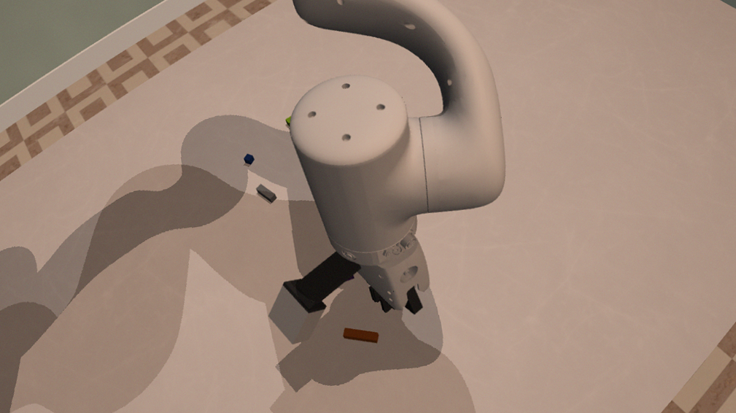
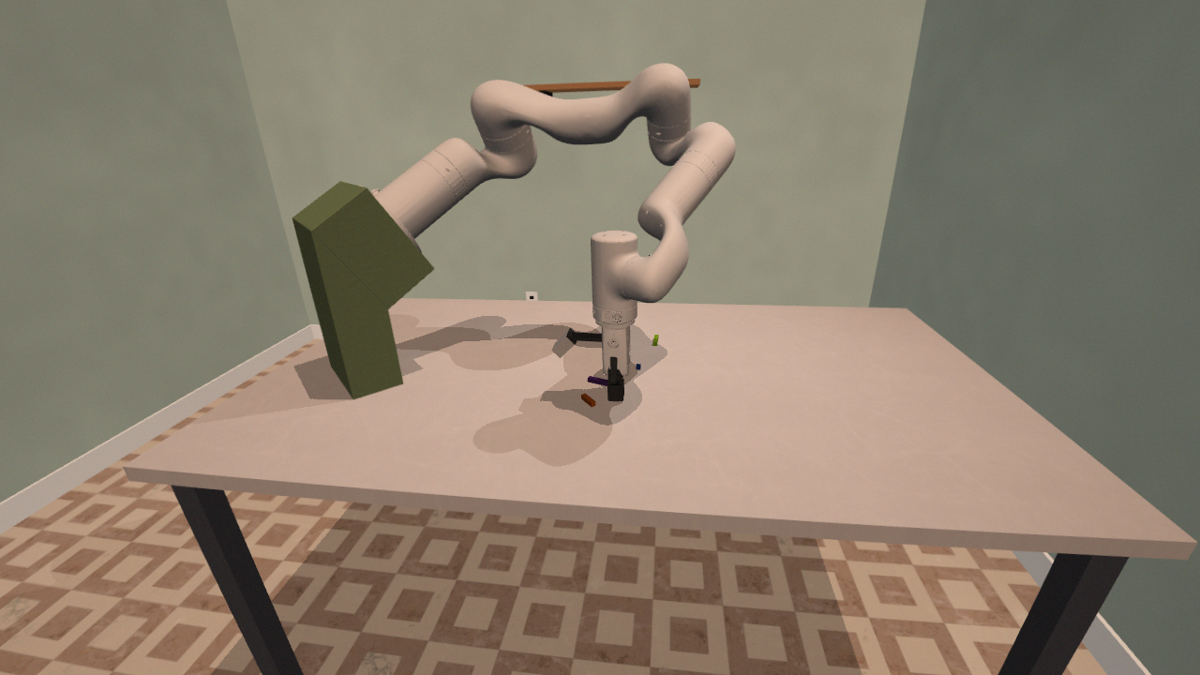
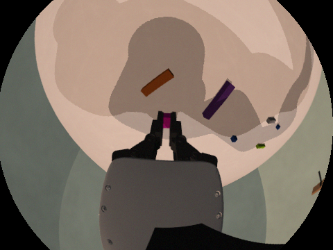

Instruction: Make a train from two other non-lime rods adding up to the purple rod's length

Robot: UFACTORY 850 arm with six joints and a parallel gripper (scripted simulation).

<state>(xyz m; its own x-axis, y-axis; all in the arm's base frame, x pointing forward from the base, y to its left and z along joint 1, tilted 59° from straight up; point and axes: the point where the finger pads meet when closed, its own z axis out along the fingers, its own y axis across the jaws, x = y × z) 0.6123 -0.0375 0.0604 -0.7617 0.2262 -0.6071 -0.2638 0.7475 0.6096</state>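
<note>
My gripper is now 20 mm above the magenta rod. Round my hand: grey rod (220 mm to the left, 100 mm behind, 20 mm below); then purple rod (60 mm behind, 50 mm to the left, 20 mm below); then orange rod (50 mm behind, 30 mm to the right, 20 mm below).
</note>
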